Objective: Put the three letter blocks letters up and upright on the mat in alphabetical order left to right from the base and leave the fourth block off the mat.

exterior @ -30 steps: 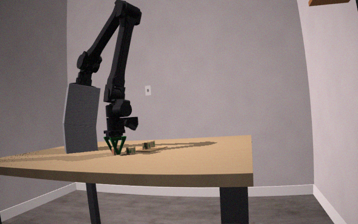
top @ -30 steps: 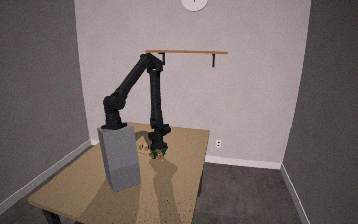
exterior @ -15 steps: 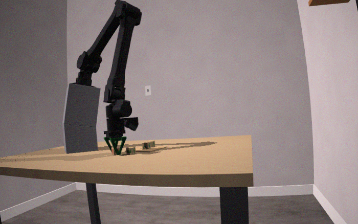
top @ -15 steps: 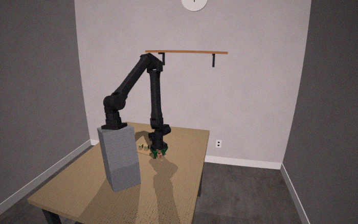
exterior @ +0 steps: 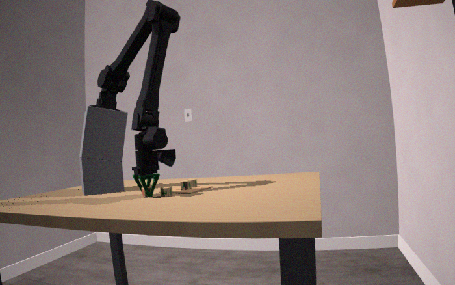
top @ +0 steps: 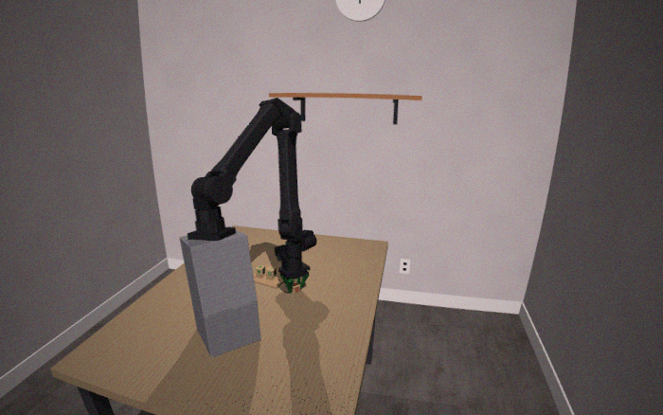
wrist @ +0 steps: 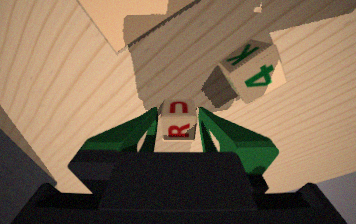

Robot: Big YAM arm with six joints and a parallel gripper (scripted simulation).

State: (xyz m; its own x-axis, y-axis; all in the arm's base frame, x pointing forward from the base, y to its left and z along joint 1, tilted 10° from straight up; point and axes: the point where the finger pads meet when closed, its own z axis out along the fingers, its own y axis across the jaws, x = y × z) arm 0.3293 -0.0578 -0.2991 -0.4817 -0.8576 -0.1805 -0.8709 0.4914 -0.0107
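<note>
The green-lettered block lies 60 mm ahead of my hand, 140 mm to the left of it and 10 mm above it. From my hand the other things lie so: dark block (50 mm ahead, 190 mm to the left, 10 mm above); then pale mat (60 mm ahead, 140 mm to the left, 10 mm below).
</note>
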